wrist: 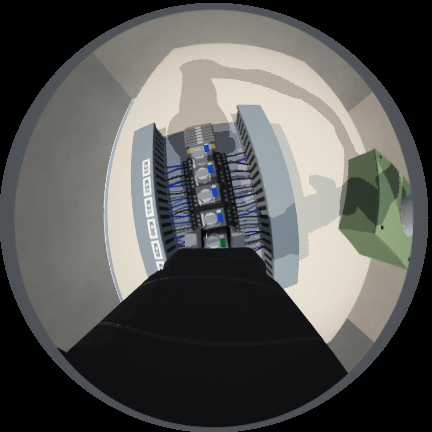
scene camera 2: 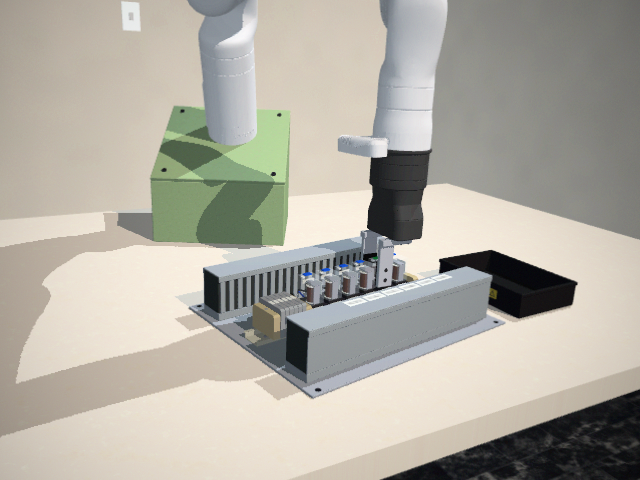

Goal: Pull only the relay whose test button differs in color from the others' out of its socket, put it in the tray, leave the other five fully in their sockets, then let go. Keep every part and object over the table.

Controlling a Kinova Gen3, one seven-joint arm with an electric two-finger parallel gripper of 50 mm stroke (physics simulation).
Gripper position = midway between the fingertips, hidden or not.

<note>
In view: my gripper (scene camera 2: 374, 281) and a grey panel plate (wrist: 227, 141).
My gripper is seen too in the wrist view (wrist: 215, 232).
</note>
